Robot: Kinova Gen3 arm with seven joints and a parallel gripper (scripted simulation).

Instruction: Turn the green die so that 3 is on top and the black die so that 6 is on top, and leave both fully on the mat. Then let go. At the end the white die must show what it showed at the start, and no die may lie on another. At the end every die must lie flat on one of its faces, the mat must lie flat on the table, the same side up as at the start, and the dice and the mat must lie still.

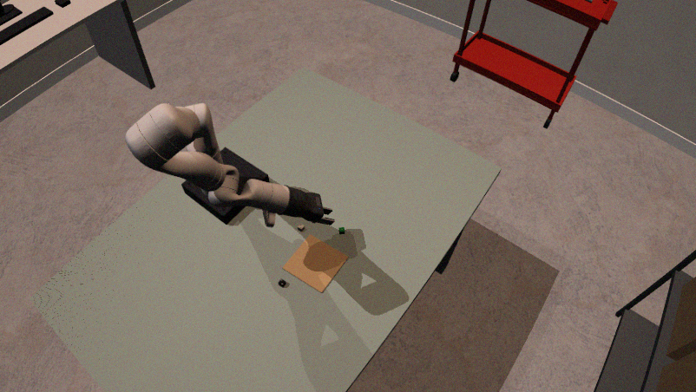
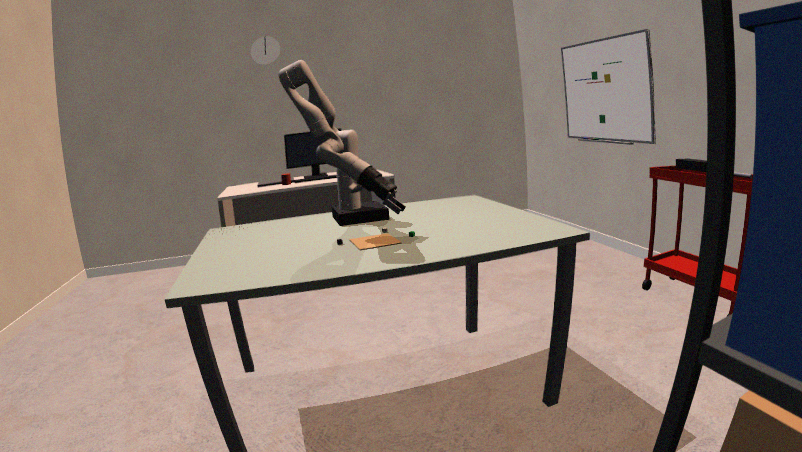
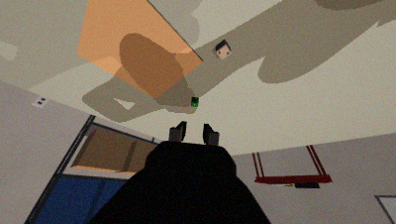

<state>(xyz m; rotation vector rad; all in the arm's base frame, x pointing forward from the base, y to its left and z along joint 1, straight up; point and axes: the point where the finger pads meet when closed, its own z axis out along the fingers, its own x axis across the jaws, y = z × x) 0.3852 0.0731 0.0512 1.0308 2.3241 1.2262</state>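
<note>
The green die is 3 cm ahead of my hand, 3 cm to the left of it and 9 cm below it. From my hand the other things lie so: white die (8 cm behind, 3 cm to the right, 9 cm below); then black die (1 cm behind, 21 cm to the right, 9 cm below); then orange mat (3 cm ahead, 10 cm to the right, 10 cm below).
</note>
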